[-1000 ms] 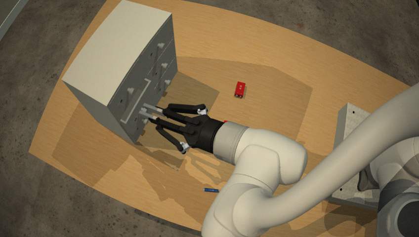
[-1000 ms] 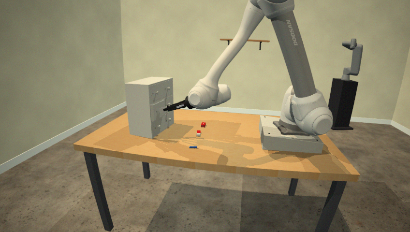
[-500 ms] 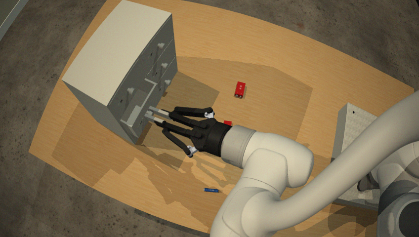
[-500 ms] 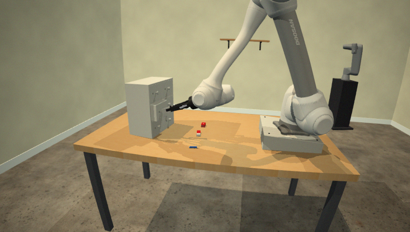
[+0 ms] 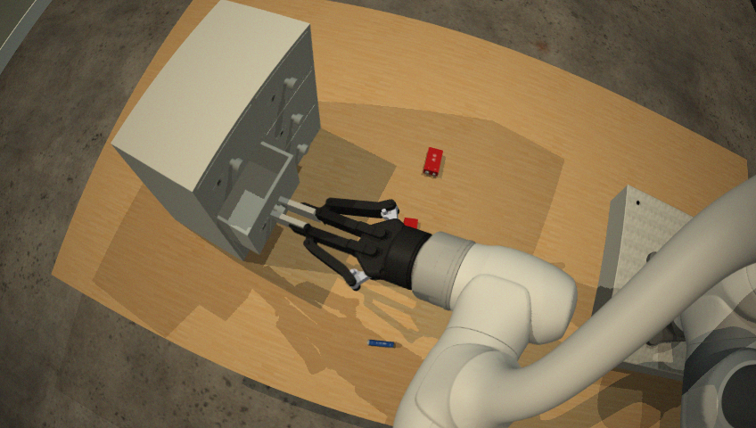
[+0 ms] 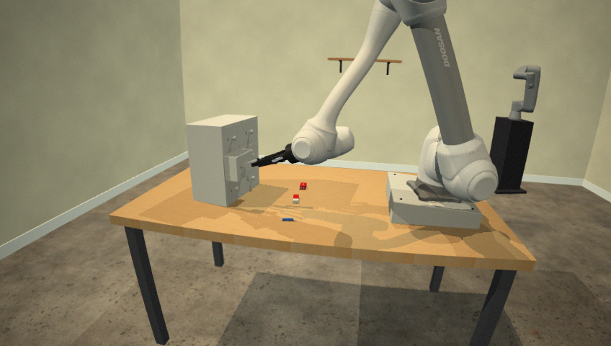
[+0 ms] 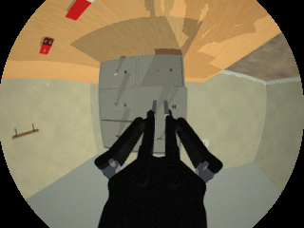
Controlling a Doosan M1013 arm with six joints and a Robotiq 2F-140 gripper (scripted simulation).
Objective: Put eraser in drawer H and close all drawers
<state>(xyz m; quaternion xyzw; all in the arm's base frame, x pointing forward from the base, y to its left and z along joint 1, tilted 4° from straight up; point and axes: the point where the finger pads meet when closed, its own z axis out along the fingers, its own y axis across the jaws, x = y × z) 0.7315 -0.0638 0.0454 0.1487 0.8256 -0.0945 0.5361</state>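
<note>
Now: hand 170 mm past the eraser, 30 mm to the left of it and 160 mm above it. From my hand the other things lie so: thin blue pen: 140 mm behind, 150 mm to the left, 170 mm below.
</note>
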